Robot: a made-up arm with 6 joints.
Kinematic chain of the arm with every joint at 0, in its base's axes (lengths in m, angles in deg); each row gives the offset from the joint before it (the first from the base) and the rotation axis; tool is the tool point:
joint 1: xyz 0 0 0.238 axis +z
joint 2: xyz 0 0 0 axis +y
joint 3: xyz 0 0 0.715 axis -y
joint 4: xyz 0 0 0 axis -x
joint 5: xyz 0.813 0 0 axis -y
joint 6: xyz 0 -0.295 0 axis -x
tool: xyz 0 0 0
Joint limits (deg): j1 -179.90..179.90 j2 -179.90..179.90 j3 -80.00..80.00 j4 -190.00..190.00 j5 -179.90..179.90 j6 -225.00..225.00
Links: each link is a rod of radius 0.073 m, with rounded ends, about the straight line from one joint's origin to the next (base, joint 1, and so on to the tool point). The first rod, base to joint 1, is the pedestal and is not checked.
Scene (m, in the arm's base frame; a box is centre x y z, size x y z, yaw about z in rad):
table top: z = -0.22
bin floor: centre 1 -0.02 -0.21 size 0.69 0.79 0.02 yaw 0.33
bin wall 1: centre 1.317 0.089 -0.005 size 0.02 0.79 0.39 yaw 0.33
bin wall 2: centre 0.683 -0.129 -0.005 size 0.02 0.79 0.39 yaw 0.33
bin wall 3: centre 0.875 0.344 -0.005 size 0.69 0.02 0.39 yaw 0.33
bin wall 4: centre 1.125 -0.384 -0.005 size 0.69 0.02 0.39 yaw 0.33
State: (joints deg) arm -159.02 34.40 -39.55 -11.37 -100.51 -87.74
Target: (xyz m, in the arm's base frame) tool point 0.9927 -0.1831 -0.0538
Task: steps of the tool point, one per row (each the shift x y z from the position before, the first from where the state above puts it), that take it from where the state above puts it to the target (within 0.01 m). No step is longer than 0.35 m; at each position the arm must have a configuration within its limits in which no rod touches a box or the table.
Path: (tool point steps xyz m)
1: -0.0321 -0.2395 0.0269
2: 0.0595 -0.2478 0.0327
3: 0.1513 -0.2213 0.0382
4: 0.2296 -0.1606 0.0433
5: 0.2826 -0.0732 0.0484
6: 0.3010 0.0302 0.0530
7: 0.2810 0.1361 0.0573
8: 0.2233 0.2298 0.0612
9: 0.1349 0.2983 0.0649
10: 0.0330 0.0038 -0.2540
11: -0.0330 -0.0038 -0.2563

